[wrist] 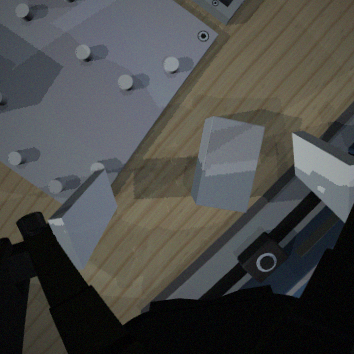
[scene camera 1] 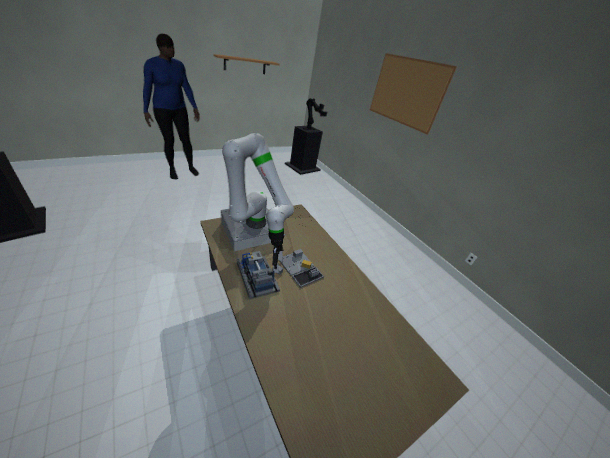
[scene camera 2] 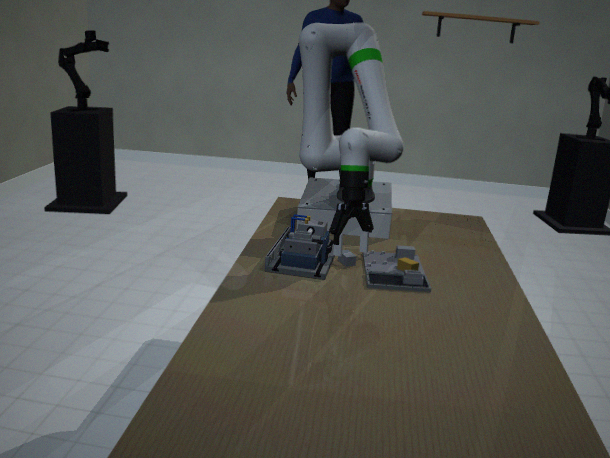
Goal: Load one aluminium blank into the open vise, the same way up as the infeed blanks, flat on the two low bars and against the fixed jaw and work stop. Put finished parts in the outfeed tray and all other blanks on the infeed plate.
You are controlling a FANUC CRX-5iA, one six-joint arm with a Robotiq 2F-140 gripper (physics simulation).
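Frame: origin at the arm's base, x ahead, y left, z up, level; centimetres.
Seen in the pictures: gripper, fingertip midpoint: (wrist: 199, 171) (scene camera 1: 278, 266) (scene camera 2: 351, 253); arm's base at its link origin: (scene camera 1: 256, 222).
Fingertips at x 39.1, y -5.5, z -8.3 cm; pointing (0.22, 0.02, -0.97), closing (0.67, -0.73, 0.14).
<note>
Pixels of each thing's top centre, then the offset from my fingertips to it.
- loose grey aluminium blank at its top centre: (wrist: 230, 165) (scene camera 2: 347, 253) dx +1.4, dy -1.4, dz +0.7 cm
- grey vise at its top centre: (scene camera 2: 306, 229) (scene camera 1: 258, 265) dx -0.8, dy -15.2, dz +7.3 cm
- infeed plate at its top centre: (wrist: 42, 52) (scene camera 2: 392, 262) (scene camera 1: 296, 261) dx +1.5, dy +13.9, dz -1.8 cm
- grey blank at its top centre: (scene camera 2: 405, 247) (scene camera 1: 298, 251) dx -3.3, dy +18.9, dz +1.8 cm
- grey block at its top centre: (scene camera 2: 413, 271) (scene camera 1: 314, 270) dx +16.6, dy +17.3, dz +1.5 cm
- yellow block at its top centre: (scene camera 2: 408, 260) (scene camera 1: 307, 262) dx +8.3, dy +17.4, dz +1.9 cm
My gripper (scene camera 1: 276, 265) (scene camera 2: 350, 244) (wrist: 199, 171) is open and empty, pointing down between the vise and the infeed plate. A loose grey aluminium blank (scene camera 2: 347, 258) (wrist: 230, 165) lies on the table below the fingers, between the two pads in the wrist view and turned askew to them. The blue and grey vise (scene camera 1: 260, 275) (scene camera 2: 301, 247) stands left of it; its jaw gap is hard to see. The infeed plate (scene camera 1: 291, 261) (scene camera 2: 380, 261) (wrist: 105, 125) with pegs lies right of it and carries a grey blank (scene camera 1: 298, 254) (scene camera 2: 405, 251).
The dark outfeed tray (scene camera 1: 301, 278) (scene camera 2: 382, 280) adjoins the plate's front side and holds a grey block (scene camera 1: 314, 273) (scene camera 2: 413, 277). A yellow block (scene camera 1: 306, 263) (scene camera 2: 408, 264) sits near the border of plate and tray. A person (scene camera 1: 167, 85) stands behind the arm.
</note>
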